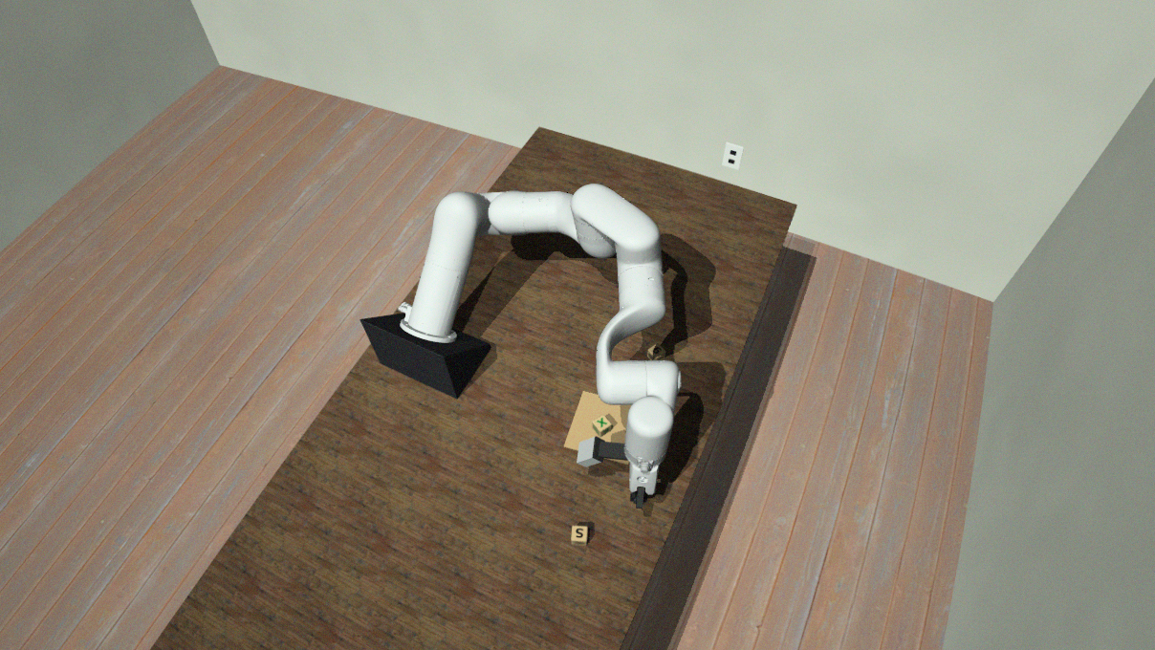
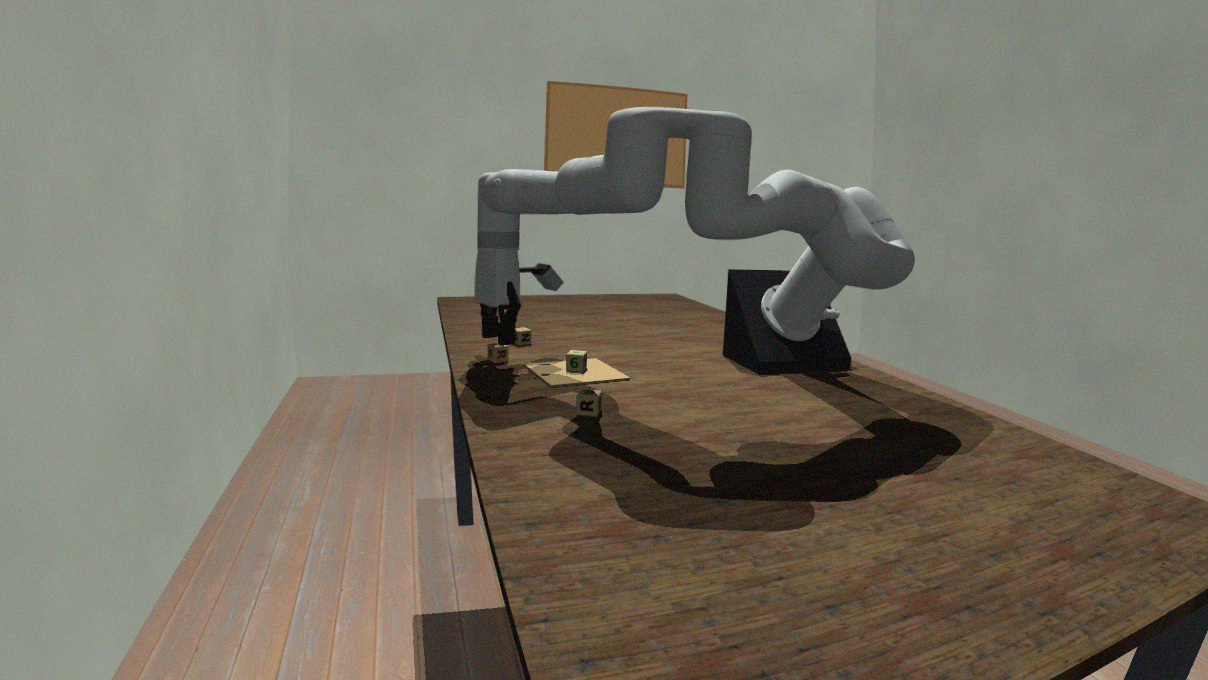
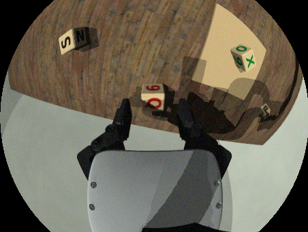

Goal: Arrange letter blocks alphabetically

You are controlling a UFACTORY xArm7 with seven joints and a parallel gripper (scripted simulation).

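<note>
Right now my hand is 40 mm above the red-marked block. From my hand the other things lie so: S block 50 mm behind, 140 mm to the right, 40 mm below; then tan mat 130 mm behind, 90 mm to the left, 50 mm below.
</note>
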